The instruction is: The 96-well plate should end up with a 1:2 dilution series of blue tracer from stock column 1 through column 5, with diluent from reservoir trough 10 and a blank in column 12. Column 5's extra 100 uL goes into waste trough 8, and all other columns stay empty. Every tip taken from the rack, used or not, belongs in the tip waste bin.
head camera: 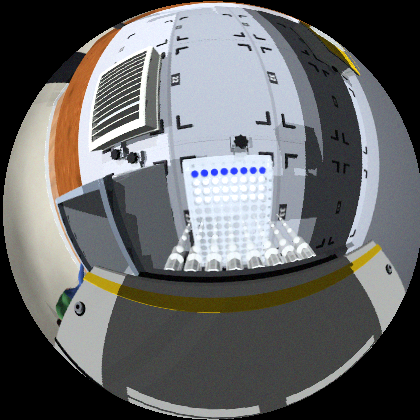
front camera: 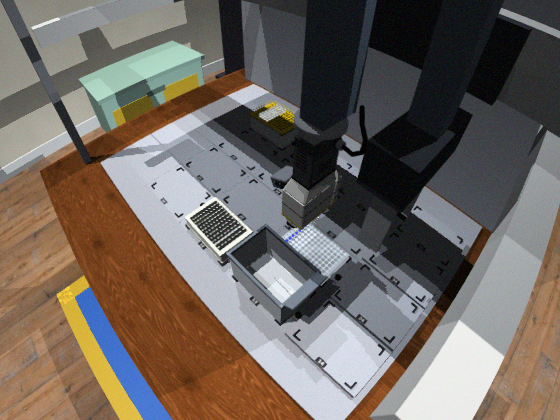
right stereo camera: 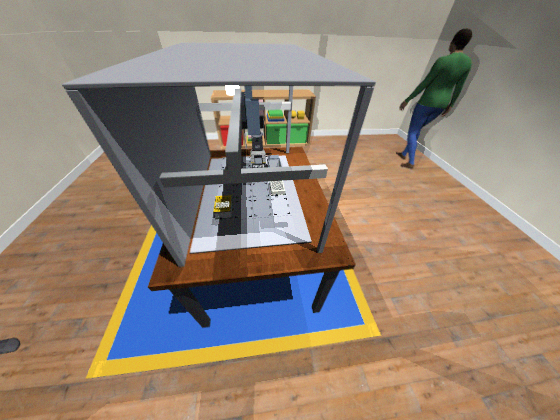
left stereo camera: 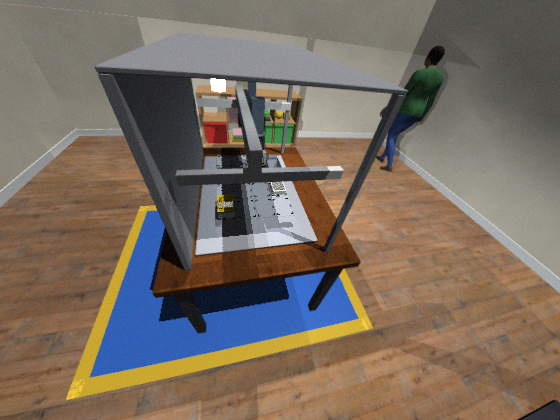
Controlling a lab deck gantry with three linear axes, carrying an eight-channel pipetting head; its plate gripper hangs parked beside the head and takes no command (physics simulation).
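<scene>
The 96-well plate lies beside the grey tip waste bin. One line of eight wells is blue; the three lines after it look bright white, the rest fainter. The pipetting head hangs over the plate's blue end in the front view. In the head view its nozzles carry clear tips pointing at the plate; tip contents and exact height cannot be told. The slotted reservoir is cream. The tip rack is yellow and partly filled. The parked plate gripper's fingers cannot be made out.
The reservoir and bin stand near the deck's front edge, the tip rack near the back. Black locating corners and small clamps mark the deck. Gantry beams cross above. A person in green stands beyond the table.
</scene>
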